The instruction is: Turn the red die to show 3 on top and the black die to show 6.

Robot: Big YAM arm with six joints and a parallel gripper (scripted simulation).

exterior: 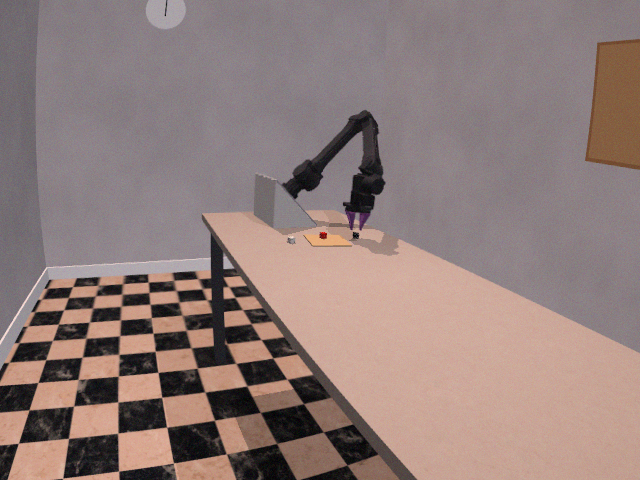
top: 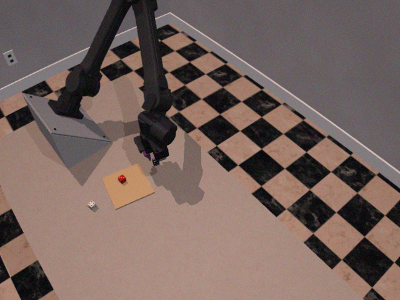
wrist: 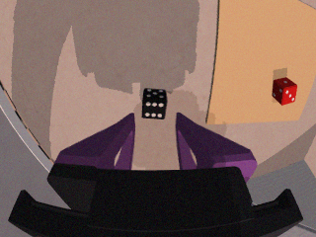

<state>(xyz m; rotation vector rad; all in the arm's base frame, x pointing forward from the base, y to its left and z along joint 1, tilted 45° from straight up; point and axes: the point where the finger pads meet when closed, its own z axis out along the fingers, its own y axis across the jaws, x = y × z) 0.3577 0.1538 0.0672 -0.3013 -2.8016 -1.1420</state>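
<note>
Right now the black die is 30 mm below my hand. From my hand the other things lie so: orange mat (20 mm ahead, 130 mm to the right, 40 mm below); white die (20 mm ahead, 260 mm to the right, 30 mm below); red die (10 mm behind, 130 mm to the right, 20 mm below).
</note>
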